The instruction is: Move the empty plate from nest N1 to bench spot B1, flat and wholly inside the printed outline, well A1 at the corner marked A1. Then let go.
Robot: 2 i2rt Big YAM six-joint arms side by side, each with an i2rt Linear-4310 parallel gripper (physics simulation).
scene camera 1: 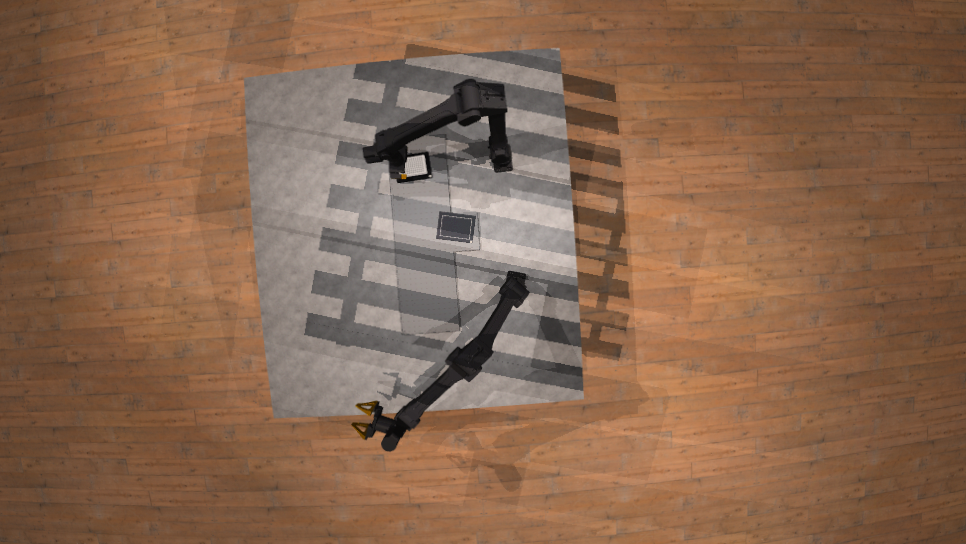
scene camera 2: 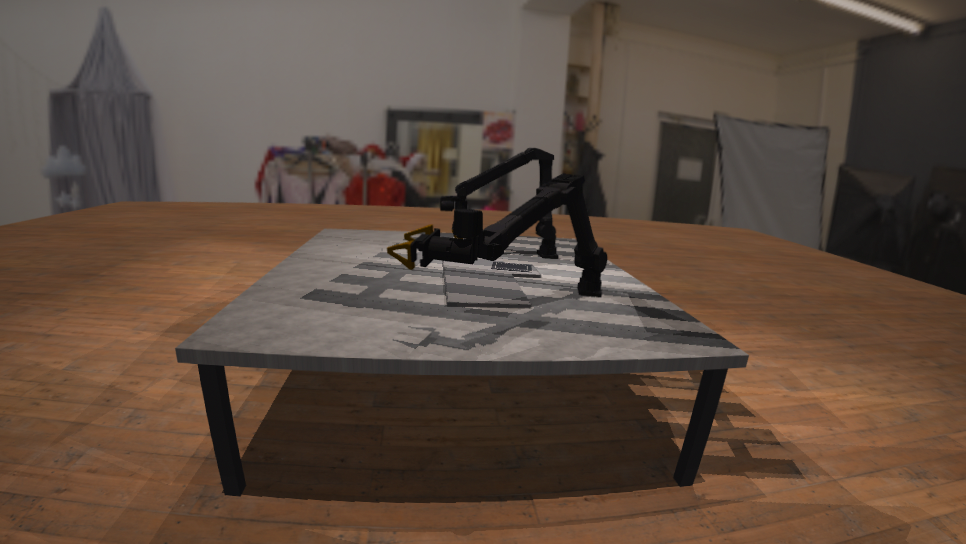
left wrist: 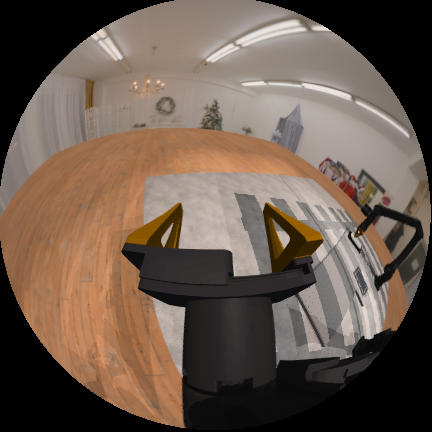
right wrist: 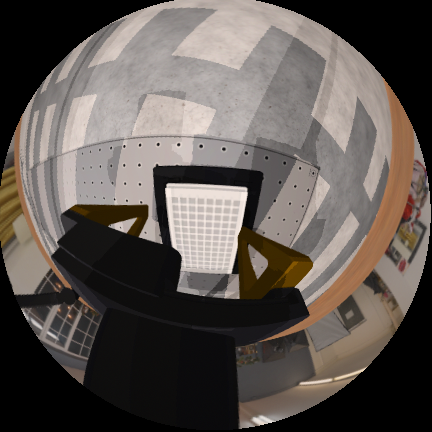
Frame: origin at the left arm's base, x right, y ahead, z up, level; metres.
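Seen in the pictures: left gripper, fingertip midpoint: (scene camera 1: 354,414) (scene camera 2: 396,243) (left wrist: 223,206); right gripper, fingertip midpoint: (scene camera 1: 403,168) (left wrist: 355,235) (right wrist: 192,221); left arm's base at its link origin: (scene camera 1: 514,284) (scene camera 2: 589,291); right arm's base at its link origin: (scene camera 1: 502,159) (scene camera 2: 547,255) (left wrist: 376,282).
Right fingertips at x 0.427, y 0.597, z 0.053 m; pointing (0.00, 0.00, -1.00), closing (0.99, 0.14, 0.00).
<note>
Pixels of each thing's middle, then the offset from my right fingertips to it. "*": a spot on its surface instead. Level surfaces: height alone.
- white gridded plate at the middle of its body: (right wrist: 204,236) (scene camera 1: 411,166) dx +0.021, dy -0.029, dz -0.021 m
- black nest N1 at the middle of its body: (right wrist: 204,232) (scene camera 1: 412,167) (left wrist: 354,240) dx +0.021, dy -0.029, dz -0.031 m
- Bench spot B1 at a spot on its surface: (scene camera 2: 512,266) (scene camera 1: 456,226) (left wrist: 361,280) * dx -0.212, dy -0.280, dz -0.038 m
- thin perforated board at its surface level: dz -0.040 m
- table at its surface level: dz -0.053 m
The white gridded plate (scene camera 1: 417,165) (right wrist: 207,227) lies in the black nest N1 (scene camera 1: 415,179) (right wrist: 207,172). My right gripper (scene camera 1: 403,175) (right wrist: 192,221) is open above the plate, its fingers spread to either side in the right wrist view; the arm partly hides it in scene camera 1. Bench spot B1 (scene camera 1: 456,227) (scene camera 2: 512,266) (left wrist: 360,280) is a dark pad with a light printed outline, with no plate on it. Its A1 mark is too small to read. My left gripper (scene camera 1: 354,415) (scene camera 2: 397,243) (left wrist: 223,206) is open and empty, raised near the table edge, far from the plate.
A thin perforated board (scene camera 1: 425,300) (scene camera 2: 476,294) (right wrist: 297,200) lies under the nest, with a raised edge. The left arm (scene camera 1: 466,361) reaches over the lower part of the table (scene camera 1: 290,324) (scene camera 2: 283,331). The right arm (scene camera 1: 432,121) arches over the upper part.
</note>
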